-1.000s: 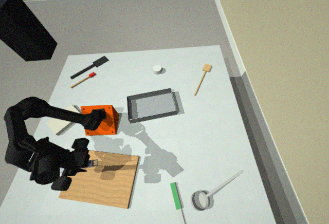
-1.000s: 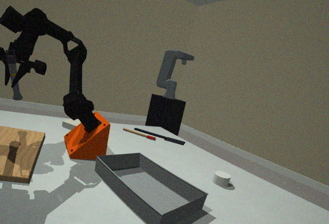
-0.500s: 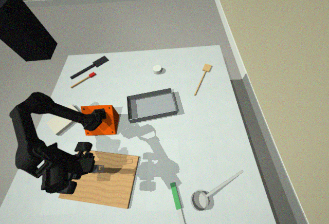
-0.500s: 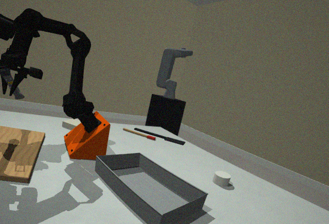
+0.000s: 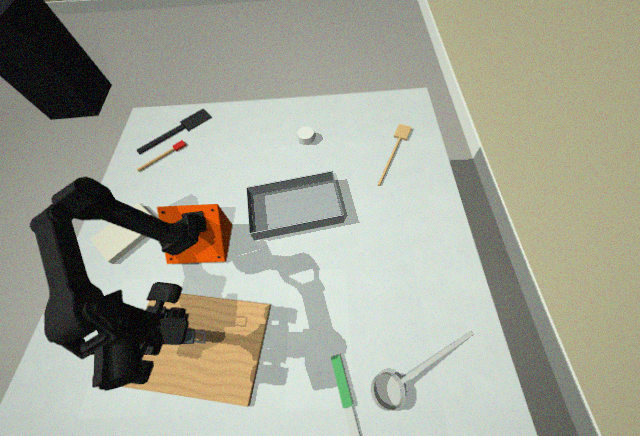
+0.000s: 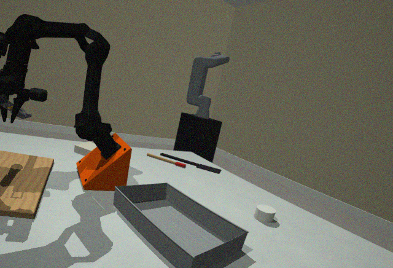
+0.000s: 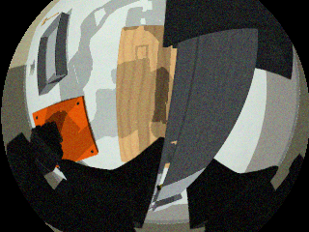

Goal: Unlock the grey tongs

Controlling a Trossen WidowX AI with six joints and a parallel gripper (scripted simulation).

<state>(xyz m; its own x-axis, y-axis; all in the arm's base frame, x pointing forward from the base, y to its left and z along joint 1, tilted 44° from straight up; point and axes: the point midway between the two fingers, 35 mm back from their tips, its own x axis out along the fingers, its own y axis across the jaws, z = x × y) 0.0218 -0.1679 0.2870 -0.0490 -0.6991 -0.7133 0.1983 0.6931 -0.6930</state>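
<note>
Now: the wooden board 150 mm below my gripper tip. From my gripper tip the other things lie so: green-handled tool (390 mm ahead, 160 mm to the right, 150 mm below); block (290 mm behind, 360 mm to the left, 150 mm below); grey roasting tin (280 mm ahead, 400 mm to the left, 130 mm below).
</note>
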